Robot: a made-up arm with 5 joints. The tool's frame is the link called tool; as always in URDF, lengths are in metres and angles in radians. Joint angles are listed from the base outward.
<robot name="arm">
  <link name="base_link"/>
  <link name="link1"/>
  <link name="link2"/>
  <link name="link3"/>
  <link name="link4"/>
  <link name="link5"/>
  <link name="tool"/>
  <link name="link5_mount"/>
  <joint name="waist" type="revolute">
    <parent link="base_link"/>
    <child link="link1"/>
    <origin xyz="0.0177 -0.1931 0.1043" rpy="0 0 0"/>
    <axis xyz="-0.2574 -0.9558 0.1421"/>
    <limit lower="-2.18" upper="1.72"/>
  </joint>
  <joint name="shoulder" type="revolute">
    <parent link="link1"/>
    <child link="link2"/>
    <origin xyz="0.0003 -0.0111 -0.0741" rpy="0 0 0"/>
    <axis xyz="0 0 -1"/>
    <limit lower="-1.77" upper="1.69"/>
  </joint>
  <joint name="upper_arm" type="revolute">
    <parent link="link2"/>
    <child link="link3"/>
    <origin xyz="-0.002 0.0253 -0.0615" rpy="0 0 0"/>
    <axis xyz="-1 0 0"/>
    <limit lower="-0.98" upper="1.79"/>
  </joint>
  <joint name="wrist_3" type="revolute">
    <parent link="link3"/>
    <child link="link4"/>
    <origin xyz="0.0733 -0.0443 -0.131" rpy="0 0 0"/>
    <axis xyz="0 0 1"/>
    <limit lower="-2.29" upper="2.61"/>
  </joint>
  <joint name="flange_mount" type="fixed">
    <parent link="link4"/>
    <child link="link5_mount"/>
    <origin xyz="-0.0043 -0.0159 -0.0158" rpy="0 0 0"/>
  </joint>
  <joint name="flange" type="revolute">
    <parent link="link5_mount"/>
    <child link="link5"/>
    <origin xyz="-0.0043 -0.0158 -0.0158" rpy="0 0 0"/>
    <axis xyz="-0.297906 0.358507 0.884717"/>
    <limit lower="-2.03" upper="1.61"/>
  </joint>
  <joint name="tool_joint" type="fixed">
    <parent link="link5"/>
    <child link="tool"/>
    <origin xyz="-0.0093 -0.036 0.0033" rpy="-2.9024 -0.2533 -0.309"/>
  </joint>
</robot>
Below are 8 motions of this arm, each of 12 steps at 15 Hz.
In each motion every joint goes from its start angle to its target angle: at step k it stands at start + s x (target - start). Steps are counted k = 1, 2, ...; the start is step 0. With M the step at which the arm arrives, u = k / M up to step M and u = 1 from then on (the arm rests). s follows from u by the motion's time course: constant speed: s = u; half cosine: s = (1 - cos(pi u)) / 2; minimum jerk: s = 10 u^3 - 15 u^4 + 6 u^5.
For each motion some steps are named. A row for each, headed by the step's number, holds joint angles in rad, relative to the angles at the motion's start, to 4 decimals.
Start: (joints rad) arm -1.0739 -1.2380 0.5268 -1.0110 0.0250
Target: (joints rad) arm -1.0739 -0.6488 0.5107 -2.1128 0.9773
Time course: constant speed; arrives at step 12
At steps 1, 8, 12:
1: 0.0000 0.0491 -0.0013 -0.0918 0.0794
8: 0.0000 0.3928 -0.0107 -0.7345 0.6349
12: 0.0000 0.5892 -0.0161 -1.1018 0.9523

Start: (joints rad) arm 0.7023 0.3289 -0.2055 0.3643 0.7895
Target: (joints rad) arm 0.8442 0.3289 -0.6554 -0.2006 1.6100
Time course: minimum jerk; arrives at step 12
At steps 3, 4, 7, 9, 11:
3: 0.0147 0.0000 -0.0466 -0.0585 0.0849
4: 0.0298 0.0000 -0.0944 -0.1186 0.1722
7: 0.0927 0.0000 -0.2940 -0.3691 0.5361
9: 0.1272 0.0000 -0.4033 -0.5064 0.7356
11: 0.1412 0.0000 -0.4476 -0.5620 0.8163

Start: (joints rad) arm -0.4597 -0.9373 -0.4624 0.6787 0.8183
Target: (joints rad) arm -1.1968 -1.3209 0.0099 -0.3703 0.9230
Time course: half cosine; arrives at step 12
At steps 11, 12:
11: -0.7245 -0.3771 0.4643 -1.0311 0.1029
12: -0.7371 -0.3836 0.4723 -1.0490 0.1047

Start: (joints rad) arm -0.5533 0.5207 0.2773 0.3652 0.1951
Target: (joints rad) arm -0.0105 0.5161 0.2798 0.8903 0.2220
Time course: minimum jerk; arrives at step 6
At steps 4, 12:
4: 0.4289 -0.0036 0.0020 0.4149 0.0213
12: 0.5428 -0.0046 0.0025 0.5251 0.0269

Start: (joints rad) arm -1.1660 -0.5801 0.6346 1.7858 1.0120
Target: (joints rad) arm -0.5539 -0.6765 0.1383 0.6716 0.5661
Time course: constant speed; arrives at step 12
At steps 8, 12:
8: 0.4081 -0.0643 -0.3309 -0.7428 -0.2973
12: 0.6121 -0.0964 -0.4963 -1.1142 -0.4459

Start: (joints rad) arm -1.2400 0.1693 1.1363 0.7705 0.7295
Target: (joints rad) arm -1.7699 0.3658 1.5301 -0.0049 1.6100
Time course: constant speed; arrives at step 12
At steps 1, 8, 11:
1: -0.0442 0.0164 0.0328 -0.0646 0.0734
8: -0.3533 0.1310 0.2625 -0.5169 0.5870
11: -0.4857 0.1801 0.3610 -0.7108 0.8071

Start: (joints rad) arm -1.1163 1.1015 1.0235 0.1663 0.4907
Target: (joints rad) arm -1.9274 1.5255 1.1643 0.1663 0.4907
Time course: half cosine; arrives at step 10
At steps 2, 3, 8, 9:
2: -0.0775 0.0405 0.0134 0.0000 0.0000
3: -0.1672 0.0874 0.0290 0.0000 0.0000
8: -0.7336 0.3835 0.1274 0.0000 0.0000
9: -0.7913 0.4136 0.1374 0.0000 0.0000

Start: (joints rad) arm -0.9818 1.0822 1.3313 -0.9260 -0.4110
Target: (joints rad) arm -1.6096 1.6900 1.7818 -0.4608 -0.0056
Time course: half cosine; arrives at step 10
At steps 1, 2, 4, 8, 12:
1: -0.0154 0.0149 0.0110 0.0114 0.0099
2: -0.0599 0.0580 0.0430 0.0444 0.0387
4: -0.2169 0.2100 0.1556 0.1607 0.1401
8: -0.5679 0.5498 0.4075 0.4208 0.3667
12: -0.6278 0.6078 0.4505 0.4652 0.4054

